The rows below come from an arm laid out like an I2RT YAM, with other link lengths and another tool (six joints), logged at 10 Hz.
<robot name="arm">
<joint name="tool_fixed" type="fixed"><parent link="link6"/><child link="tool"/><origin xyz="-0.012 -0.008 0.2" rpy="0 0.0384 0.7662"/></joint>
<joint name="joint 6" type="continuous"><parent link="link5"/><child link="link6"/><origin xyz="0 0.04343 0.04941" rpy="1.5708 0 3.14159"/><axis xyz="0 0 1"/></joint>
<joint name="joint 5" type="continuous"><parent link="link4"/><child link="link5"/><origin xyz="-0.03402 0.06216 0.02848" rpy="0 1.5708 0"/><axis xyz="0 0 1"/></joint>
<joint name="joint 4" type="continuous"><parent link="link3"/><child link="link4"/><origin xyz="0.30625 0.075 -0.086" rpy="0 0 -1.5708"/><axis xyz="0 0 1"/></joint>
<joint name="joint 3" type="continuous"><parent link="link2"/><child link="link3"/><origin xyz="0.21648 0 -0.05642" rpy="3.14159 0 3.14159"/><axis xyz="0 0 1"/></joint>
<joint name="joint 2" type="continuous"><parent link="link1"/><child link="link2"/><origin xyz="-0.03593 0.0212 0.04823" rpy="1.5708 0 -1.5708"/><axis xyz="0 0 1"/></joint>
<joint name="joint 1" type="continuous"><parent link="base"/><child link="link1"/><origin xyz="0 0 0.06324" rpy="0 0 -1.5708"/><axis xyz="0 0 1"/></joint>
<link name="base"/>
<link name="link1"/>
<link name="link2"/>
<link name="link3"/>
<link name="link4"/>
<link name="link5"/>
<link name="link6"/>
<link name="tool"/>
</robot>
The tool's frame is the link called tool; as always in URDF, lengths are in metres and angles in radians. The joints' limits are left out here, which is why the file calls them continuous.
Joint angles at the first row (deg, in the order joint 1, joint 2, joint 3, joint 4, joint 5, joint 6):
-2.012 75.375 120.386 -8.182 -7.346 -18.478
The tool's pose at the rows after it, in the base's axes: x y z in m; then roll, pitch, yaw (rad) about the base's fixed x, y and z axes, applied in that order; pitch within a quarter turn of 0, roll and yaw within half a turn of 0:
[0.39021 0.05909 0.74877 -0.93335 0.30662 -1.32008]
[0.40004 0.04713 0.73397 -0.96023 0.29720 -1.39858]
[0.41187 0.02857 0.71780 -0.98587 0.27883 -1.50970]
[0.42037 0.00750 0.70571 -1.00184 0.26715 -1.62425]
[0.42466 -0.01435 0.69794 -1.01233 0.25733 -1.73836]
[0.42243 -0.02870 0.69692 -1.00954 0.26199 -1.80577]
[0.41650 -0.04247 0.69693 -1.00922 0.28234 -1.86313]
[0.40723 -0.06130 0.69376 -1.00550 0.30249 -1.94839]
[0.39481 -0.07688 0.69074 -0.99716 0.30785 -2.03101]
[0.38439 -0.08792 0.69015 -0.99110 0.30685 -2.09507]
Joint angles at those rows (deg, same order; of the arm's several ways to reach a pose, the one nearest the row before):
-2.008 73.655 116.464 -7.298 -5.121 -20.191
-1.972 72.177 112.841 -6.645 -2.275 -23.245
-2.007 71.009 109.015 -5.233 1.975 -27.546
-1.945 70.465 106.226 -3.529 6.978 -31.577
-1.950 70.451 104.618 -1.912 12.098 -35.469
-1.974 70.346 103.946 -0.685 15.495 -37.414
-1.976 70.000 103.614 -0.152 18.868 -38.307
-2.010 68.833 101.541 2.023 23.520 -40.334
-2.017 67.070 98.735 4.917 27.545 -43.376
-2.080 66.020 97.206 7.003 30.376 -46.132

